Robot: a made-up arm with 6 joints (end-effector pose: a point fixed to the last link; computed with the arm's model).
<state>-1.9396 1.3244 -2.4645 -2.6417 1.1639 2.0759</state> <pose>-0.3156 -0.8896 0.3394 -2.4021 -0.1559 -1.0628</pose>
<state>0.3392 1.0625 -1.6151 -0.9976 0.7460 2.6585</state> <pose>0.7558 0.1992 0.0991 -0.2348 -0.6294 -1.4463</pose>
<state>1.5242 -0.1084 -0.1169 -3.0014 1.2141 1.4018</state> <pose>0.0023 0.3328 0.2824 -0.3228 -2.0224 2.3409</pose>
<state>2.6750 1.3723 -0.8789 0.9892 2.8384 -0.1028</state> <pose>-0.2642 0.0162 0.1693 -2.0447 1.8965 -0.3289</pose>
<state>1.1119 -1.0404 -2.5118 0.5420 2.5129 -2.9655</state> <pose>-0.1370 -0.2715 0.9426 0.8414 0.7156 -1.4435</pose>
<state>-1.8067 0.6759 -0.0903 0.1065 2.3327 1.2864</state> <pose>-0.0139 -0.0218 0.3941 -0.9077 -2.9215 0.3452</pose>
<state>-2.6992 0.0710 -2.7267 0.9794 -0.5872 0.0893</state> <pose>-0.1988 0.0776 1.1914 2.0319 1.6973 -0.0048</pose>
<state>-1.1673 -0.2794 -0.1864 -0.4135 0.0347 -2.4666</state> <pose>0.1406 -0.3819 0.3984 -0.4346 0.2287 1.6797</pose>
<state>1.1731 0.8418 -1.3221 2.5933 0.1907 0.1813</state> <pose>0.2639 0.5036 0.1005 0.6123 0.3793 -1.5157</pose>
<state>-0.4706 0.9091 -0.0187 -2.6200 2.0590 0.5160</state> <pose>0.1648 -0.1715 0.0962 -1.3605 0.6175 1.7632</pose>
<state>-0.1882 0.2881 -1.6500 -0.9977 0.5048 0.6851</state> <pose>0.7511 -0.1340 0.7295 -0.5972 -0.9462 -0.1684</pose>
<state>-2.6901 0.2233 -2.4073 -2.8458 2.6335 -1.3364</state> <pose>-0.2048 -0.1114 1.0603 -0.8113 -1.5136 1.7188</pose>
